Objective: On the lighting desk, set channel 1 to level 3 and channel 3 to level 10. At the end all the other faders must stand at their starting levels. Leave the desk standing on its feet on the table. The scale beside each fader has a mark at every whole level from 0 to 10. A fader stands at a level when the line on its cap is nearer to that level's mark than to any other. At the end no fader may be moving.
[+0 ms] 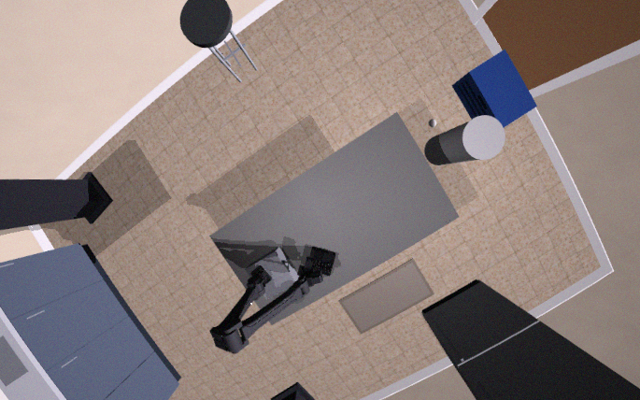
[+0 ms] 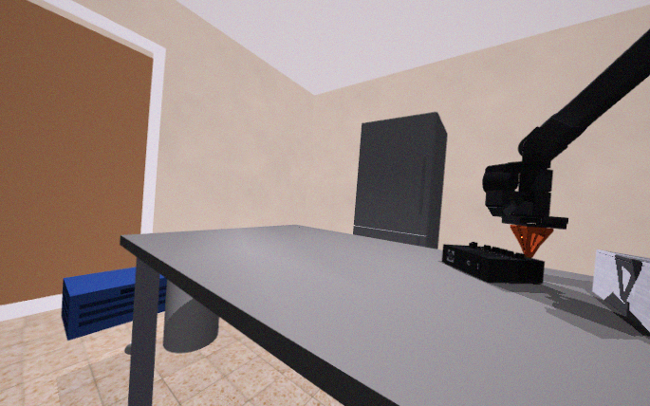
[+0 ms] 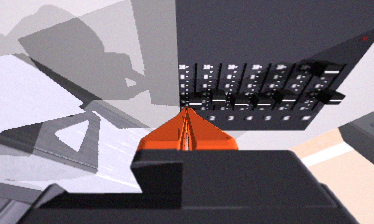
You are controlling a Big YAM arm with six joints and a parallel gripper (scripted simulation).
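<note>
Now: hand 2 cm short of the channel 1 fader cap. Round my hand: channel 3 cap: 4 cm ahead, 3 cm to the right.
</note>
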